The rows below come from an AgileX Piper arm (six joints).
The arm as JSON. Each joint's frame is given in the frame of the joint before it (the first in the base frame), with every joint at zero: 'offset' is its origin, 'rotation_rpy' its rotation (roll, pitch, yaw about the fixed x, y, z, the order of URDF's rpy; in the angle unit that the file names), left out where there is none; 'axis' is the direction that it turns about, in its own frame. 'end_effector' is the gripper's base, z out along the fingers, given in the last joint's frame.
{
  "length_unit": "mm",
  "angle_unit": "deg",
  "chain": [
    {
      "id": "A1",
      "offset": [
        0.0,
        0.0,
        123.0
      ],
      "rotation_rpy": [
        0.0,
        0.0,
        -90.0
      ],
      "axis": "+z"
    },
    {
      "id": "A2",
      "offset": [
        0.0,
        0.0,
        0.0
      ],
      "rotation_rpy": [
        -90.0,
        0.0,
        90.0
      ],
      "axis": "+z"
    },
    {
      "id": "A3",
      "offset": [
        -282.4,
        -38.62,
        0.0
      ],
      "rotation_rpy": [
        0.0,
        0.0,
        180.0
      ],
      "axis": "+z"
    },
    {
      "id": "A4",
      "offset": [
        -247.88,
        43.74,
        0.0
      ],
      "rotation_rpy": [
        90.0,
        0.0,
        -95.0
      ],
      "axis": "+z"
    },
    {
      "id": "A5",
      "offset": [
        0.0,
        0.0,
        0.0
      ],
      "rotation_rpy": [
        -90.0,
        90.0,
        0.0
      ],
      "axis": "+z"
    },
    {
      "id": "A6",
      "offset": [
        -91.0,
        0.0,
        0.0
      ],
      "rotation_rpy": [
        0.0,
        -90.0,
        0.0
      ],
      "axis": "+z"
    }
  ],
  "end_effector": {
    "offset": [
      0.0,
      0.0,
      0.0
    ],
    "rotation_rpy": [
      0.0,
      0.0,
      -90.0
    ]
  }
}
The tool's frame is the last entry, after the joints.
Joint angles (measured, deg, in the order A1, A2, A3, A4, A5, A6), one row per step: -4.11 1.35 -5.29 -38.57 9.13 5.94; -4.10 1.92 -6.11 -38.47 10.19 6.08; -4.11 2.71 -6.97 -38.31 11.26 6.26; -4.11 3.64 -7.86 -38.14 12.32 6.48; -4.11 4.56 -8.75 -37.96 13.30 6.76; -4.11 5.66 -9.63 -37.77 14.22 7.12; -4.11 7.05 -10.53 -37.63 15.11 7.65; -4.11 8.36 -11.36 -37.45 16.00 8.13; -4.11 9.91 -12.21 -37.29 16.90 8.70; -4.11 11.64 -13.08 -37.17 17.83 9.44
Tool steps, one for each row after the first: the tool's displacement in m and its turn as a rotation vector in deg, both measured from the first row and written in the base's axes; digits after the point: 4 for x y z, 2 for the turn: 0.0000 -0.0010 0.0029 0.38 0.54 -0.62; 0.0005 -0.0021 0.0058 0.88 1.25 -1.26; 0.0012 -0.0031 0.0088 1.42 2.06 -1.88; 0.0020 -0.0040 0.0118 2.03 2.79 -2.45; 0.0032 -0.0049 0.0146 2.72 3.64 -2.99; 0.0051 -0.0059 0.0173 3.53 4.70 -3.53; 0.0070 -0.0068 0.0196 4.33 5.76 -4.08; 0.0095 -0.0077 0.0217 5.19 7.03 -4.65; 0.0125 -0.0088 0.0237 6.19 8.44 -5.29
